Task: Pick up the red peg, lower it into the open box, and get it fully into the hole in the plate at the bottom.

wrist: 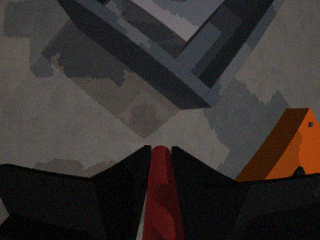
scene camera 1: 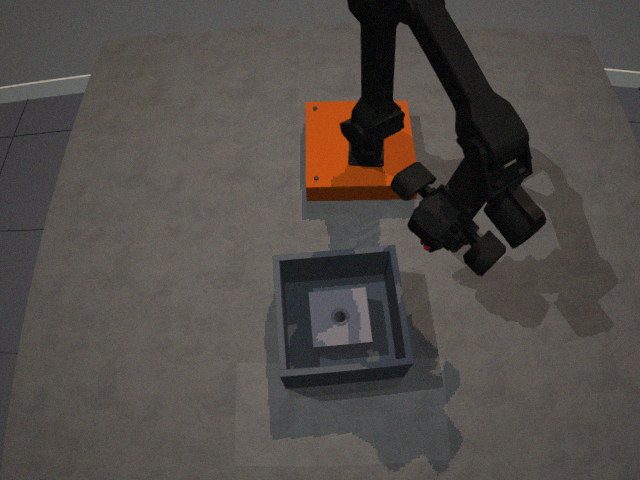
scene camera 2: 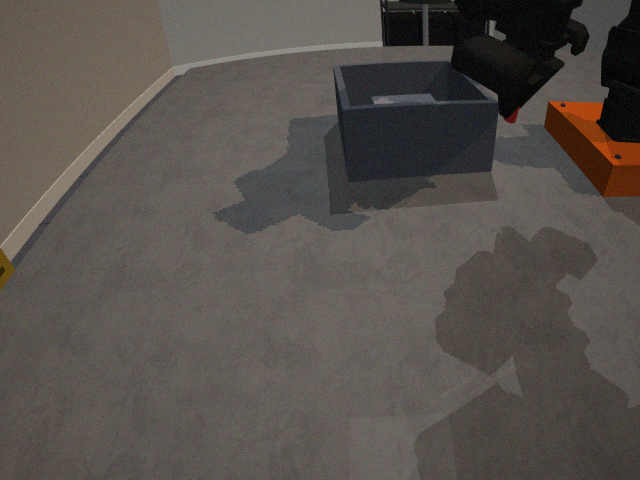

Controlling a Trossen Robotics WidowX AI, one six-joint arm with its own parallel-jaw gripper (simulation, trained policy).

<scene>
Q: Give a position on a dark grey box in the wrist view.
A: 199,76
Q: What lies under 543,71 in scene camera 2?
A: My gripper.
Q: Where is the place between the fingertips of my gripper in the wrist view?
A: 161,152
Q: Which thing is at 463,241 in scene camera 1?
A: My gripper.
</scene>
